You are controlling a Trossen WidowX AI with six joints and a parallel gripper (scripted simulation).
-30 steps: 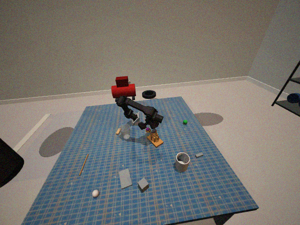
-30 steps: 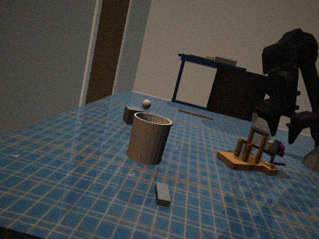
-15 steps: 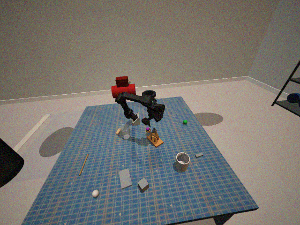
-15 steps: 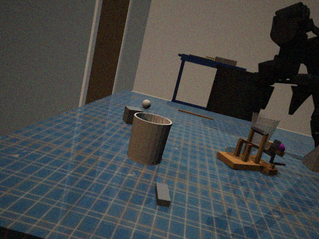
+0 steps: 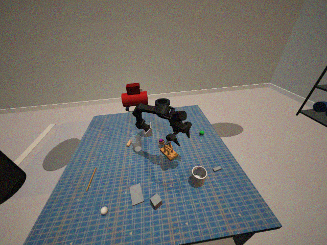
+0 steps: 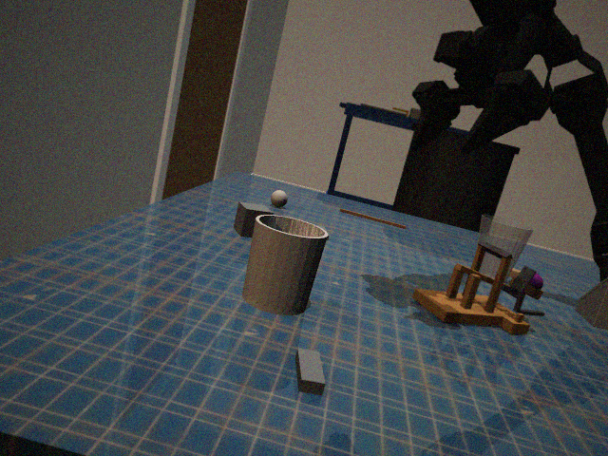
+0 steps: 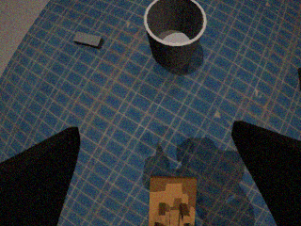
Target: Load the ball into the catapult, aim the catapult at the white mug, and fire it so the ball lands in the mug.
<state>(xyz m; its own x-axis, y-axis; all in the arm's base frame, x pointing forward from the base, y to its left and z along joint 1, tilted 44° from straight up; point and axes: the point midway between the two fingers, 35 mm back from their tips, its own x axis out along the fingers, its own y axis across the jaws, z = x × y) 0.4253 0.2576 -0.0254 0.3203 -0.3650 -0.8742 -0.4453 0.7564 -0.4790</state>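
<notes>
The purple ball is 23 cm behind my gripper tip, 12 cm to the right of it and 17 cm below it. From my gripper tip the other things lie so: small grey block: 10 cm ahead, 22 cm to the left, 22 cm below; then white mug: 15 cm ahead, 5 cm to the left, 20 cm below; then wooden catapult: 17 cm behind, 9 cm to the right, 18 cm below.
</notes>
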